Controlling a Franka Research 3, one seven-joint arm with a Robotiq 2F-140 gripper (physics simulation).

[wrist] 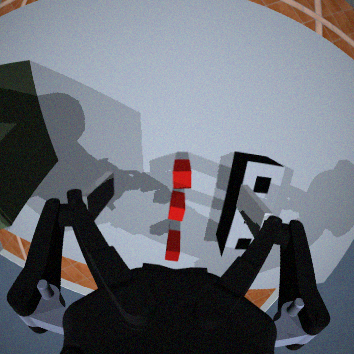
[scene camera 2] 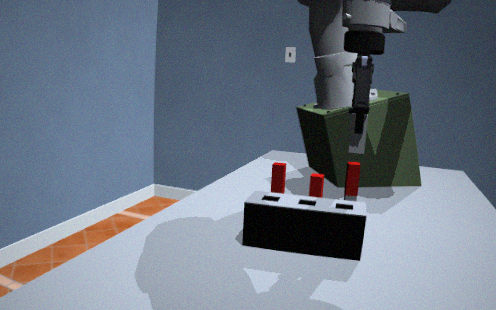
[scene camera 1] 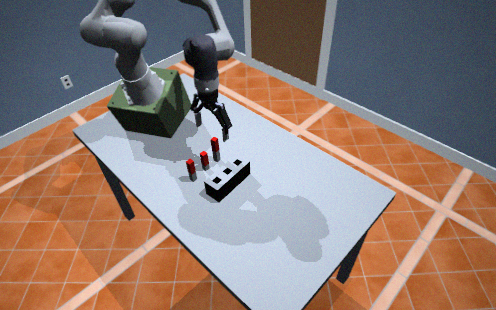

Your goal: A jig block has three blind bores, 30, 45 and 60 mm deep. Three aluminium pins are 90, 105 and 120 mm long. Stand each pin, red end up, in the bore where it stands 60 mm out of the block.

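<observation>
The black-sided jig block (scene camera 1: 231,182) (scene camera 2: 302,229) (wrist: 229,210) with a pale top and three square bores stands on the table; a finger hides the middle bore in the wrist view. Three pins, red above and grey below, stand upright in a row beside it, on the robot base's side. The door-side pin (scene camera 1: 215,149) (scene camera 2: 353,178) (wrist: 173,245) looks tallest, the middle pin (scene camera 1: 204,160) (scene camera 2: 316,185) (wrist: 177,206) shortest, and the third pin (scene camera 1: 191,169) (scene camera 2: 278,177) (wrist: 182,175) in between. My gripper (scene camera 1: 212,127) (scene camera 2: 357,142) is wide open and empty, above the pins near the door-side one.
The green robot base (scene camera 1: 155,112) (scene camera 2: 370,145) (wrist: 22,150) stands on the table (scene camera 1: 320,190) (scene camera 2: 430,240) (wrist: 200,65) behind the pins. The pins stand close together. Arm shadows fall across the table around the pins and block.
</observation>
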